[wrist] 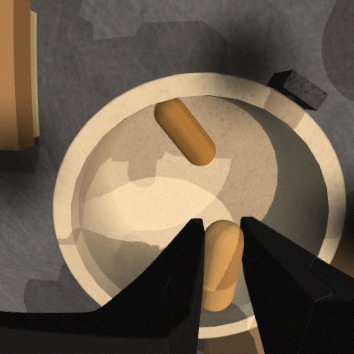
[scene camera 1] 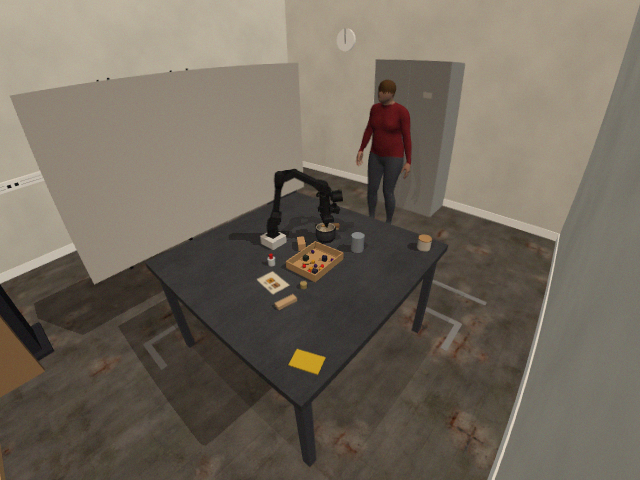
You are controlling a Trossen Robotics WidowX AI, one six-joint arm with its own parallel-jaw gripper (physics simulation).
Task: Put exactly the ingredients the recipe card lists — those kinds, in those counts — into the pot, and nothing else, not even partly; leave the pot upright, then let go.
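Places are measured from the arm's base along level axes (x ahead, y left, z up), in metres.
Pixels of known places: gripper, fingertip midpoint: [wrist: 220, 228] [scene camera 1: 326, 226]; arm's base at its link origin: [scene camera 1: 272, 234].
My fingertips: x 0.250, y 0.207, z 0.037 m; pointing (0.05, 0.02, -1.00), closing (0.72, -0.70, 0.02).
For each thing: its middle in the pictures, then the offset to it from my fingertips. "*": a spot on its surface instead.
- pot at the middle of its body: [wrist: 195, 195] [scene camera 1: 325, 232] dx -0.008, dy +0.002, dz -0.043 m
- tan capsule-shaped piece at the middle of its body: [wrist: 218, 266] dx -0.009, dy -0.008, dz +0.007 m
- orange-brown capsule-shaped piece at the middle of its body: [wrist: 184, 131] dx +0.010, dy +0.028, dz -0.059 m
- wooden tray at a spot on its surface: [scene camera 1: 296, 269] * dx +0.062, dy -0.364, dz -0.065 m
- recipe card at the middle of its body: [scene camera 1: 272, 282] dx +0.008, dy -0.492, dz -0.090 m
- grey cylinder at the middle of its body: [scene camera 1: 357, 242] dx +0.212, dy +0.009, dz -0.043 m
- wooden block at the middle of its body: [scene camera 1: 301, 243] dx -0.078, dy -0.149, dz -0.069 m
- red-topped bottle at the middle of its body: [scene camera 1: 271, 259] dx -0.103, dy -0.379, dz -0.058 m
- small olive-coloured piece at the middle of its body: [scene camera 1: 303, 285] dx +0.159, dy -0.430, dz -0.078 m
- wooden bar at the middle of its body: [scene camera 1: 286, 302] dx +0.166, dy -0.571, dz -0.080 m
- lidded jar at the middle of its body: [scene camera 1: 424, 242] dx +0.534, dy +0.245, dz -0.056 m
- yellow sheet at the middle of its body: [scene camera 1: 307, 361] dx +0.442, dy -0.771, dz -0.087 m
The pot [scene camera 1: 325, 235] [wrist: 67, 165] stands upright, with my gripper [scene camera 1: 326, 224] [wrist: 220, 228] over its opening. The gripper is shut on a tan capsule-shaped piece [wrist: 222, 265]. An orange-brown capsule-shaped piece [wrist: 185, 131] lies inside the pot, apart from the held one. The wooden tray [scene camera 1: 296, 269] holds several small red, purple, dark and yellow-orange pieces. The recipe card [scene camera 1: 272, 282] lies on the table left of the tray in the scene view; its print is too small to read. The fingers hide part of the pot's inside.
A grey cylinder [scene camera 1: 357, 242] stands right of the pot. A wooden block [scene camera 1: 301, 243] stands between the arm base and the tray. A red-topped bottle [scene camera 1: 271, 260], a small olive-coloured piece [scene camera 1: 303, 285], a wooden bar [scene camera 1: 285, 302], a lidded jar [scene camera 1: 424, 243] and a yellow sheet [scene camera 1: 307, 361] are on the table.
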